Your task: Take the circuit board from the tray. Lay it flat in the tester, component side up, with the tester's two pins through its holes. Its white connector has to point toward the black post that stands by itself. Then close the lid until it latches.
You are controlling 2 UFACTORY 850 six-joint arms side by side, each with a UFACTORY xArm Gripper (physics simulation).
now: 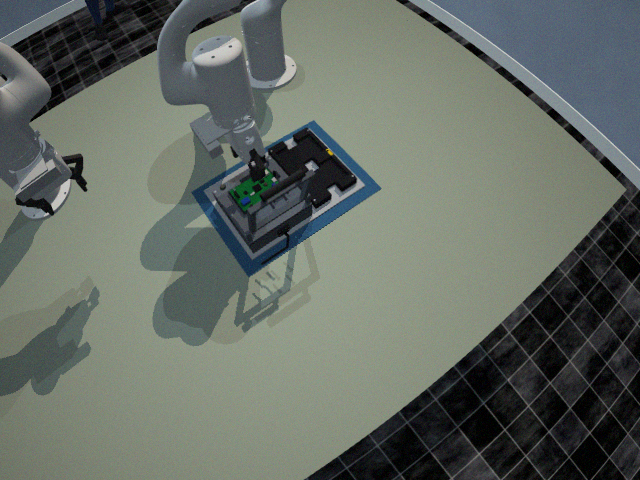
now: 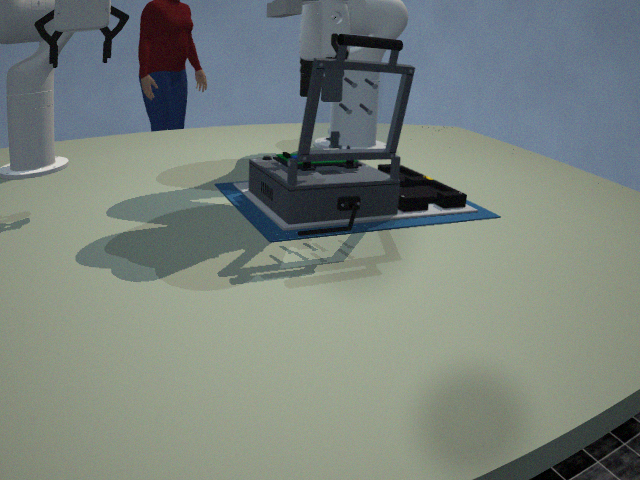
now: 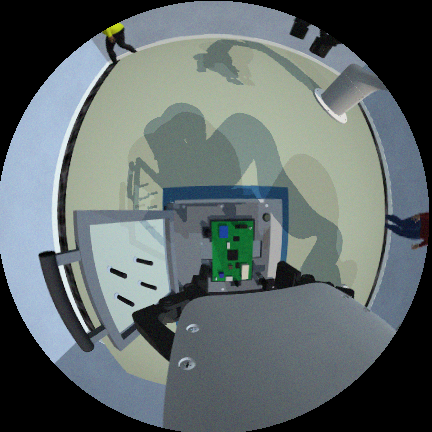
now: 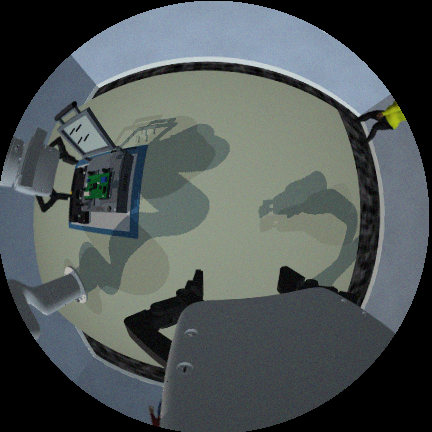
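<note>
The green circuit board (image 1: 253, 190) (image 2: 330, 161) (image 3: 232, 252) (image 4: 97, 185) lies component side up on top of the grey tester (image 1: 279, 227) (image 2: 320, 201) (image 3: 190, 225) and looks flat. Its white connector (image 3: 245, 272) is at the board end nearest my left gripper. Pins and holes are too small to make out, and I cannot tell which dark part is the lone black post. The lid (image 2: 356, 155) (image 3: 125, 215) stands open, upright. My left gripper (image 1: 253, 173) (image 3: 243, 275) is open above the board, apart from it. My right gripper (image 1: 68, 200) (image 2: 80, 64) (image 4: 242, 281) is open and empty, far from the tester.
The black tray (image 1: 330, 175) (image 2: 413, 204) lies beside the tester on the blue mat (image 1: 372, 187) (image 2: 485, 214). The lid's black handle (image 1: 281, 186) (image 2: 369, 42) (image 3: 65, 305) rises close to the left gripper. A black cable (image 2: 325, 230) runs from the tester's side.
</note>
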